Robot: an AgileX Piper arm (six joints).
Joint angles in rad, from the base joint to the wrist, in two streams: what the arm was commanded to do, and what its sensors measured. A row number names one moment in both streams.
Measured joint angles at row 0: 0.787, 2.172, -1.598, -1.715, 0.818, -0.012
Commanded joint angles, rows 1 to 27: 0.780, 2.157, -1.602, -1.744, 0.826, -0.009; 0.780, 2.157, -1.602, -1.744, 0.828, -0.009; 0.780, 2.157, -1.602, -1.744, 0.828, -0.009; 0.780, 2.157, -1.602, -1.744, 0.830, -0.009; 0.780, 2.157, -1.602, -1.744, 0.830, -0.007; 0.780, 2.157, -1.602, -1.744, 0.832, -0.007; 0.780, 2.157, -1.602, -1.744, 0.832, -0.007; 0.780, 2.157, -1.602, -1.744, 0.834, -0.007; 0.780, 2.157, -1.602, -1.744, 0.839, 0.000; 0.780, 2.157, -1.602, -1.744, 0.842, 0.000; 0.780, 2.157, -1.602, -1.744, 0.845, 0.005; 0.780, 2.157, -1.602, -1.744, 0.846, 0.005; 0.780, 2.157, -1.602, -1.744, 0.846, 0.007; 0.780, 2.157, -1.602, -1.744, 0.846, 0.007; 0.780, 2.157, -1.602, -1.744, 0.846, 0.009; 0.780, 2.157, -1.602, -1.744, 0.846, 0.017; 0.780, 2.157, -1.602, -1.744, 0.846, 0.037; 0.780, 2.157, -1.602, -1.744, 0.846, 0.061; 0.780, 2.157, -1.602, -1.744, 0.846, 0.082; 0.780, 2.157, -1.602, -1.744, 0.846, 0.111; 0.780, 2.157, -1.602, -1.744, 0.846, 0.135; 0.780, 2.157, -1.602, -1.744, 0.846, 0.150; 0.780, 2.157, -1.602, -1.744, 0.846, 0.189; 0.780, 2.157, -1.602, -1.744, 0.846, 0.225; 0.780, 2.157, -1.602, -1.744, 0.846, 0.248; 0.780, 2.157, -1.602, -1.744, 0.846, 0.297; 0.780, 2.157, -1.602, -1.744, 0.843, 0.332
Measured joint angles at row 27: 0.787, 2.172, -1.598, -1.717, 0.822, 0.227
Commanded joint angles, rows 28 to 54: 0.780, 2.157, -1.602, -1.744, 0.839, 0.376; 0.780, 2.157, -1.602, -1.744, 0.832, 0.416; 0.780, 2.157, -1.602, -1.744, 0.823, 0.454; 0.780, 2.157, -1.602, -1.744, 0.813, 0.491; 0.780, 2.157, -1.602, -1.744, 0.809, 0.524; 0.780, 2.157, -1.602, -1.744, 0.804, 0.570; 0.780, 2.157, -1.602, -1.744, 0.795, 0.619; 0.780, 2.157, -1.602, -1.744, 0.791, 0.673; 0.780, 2.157, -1.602, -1.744, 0.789, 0.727; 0.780, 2.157, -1.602, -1.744, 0.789, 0.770; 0.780, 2.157, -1.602, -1.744, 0.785, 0.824; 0.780, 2.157, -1.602, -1.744, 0.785, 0.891; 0.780, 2.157, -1.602, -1.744, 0.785, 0.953; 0.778, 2.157, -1.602, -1.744, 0.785, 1.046; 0.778, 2.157, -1.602, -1.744, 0.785, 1.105; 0.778, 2.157, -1.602, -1.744, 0.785, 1.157; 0.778, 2.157, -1.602, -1.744, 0.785, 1.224; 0.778, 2.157, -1.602, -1.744, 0.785, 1.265; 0.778, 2.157, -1.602, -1.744, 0.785, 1.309; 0.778, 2.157, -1.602, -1.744, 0.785, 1.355; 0.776, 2.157, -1.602, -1.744, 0.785, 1.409; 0.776, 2.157, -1.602, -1.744, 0.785, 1.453; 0.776, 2.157, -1.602, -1.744, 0.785, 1.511; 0.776, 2.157, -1.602, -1.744, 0.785, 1.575; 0.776, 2.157, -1.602, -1.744, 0.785, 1.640; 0.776, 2.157, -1.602, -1.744, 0.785, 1.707; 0.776, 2.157, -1.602, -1.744, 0.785, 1.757
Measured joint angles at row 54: 0.787, 2.172, -1.598, -1.717, 0.775, 1.605
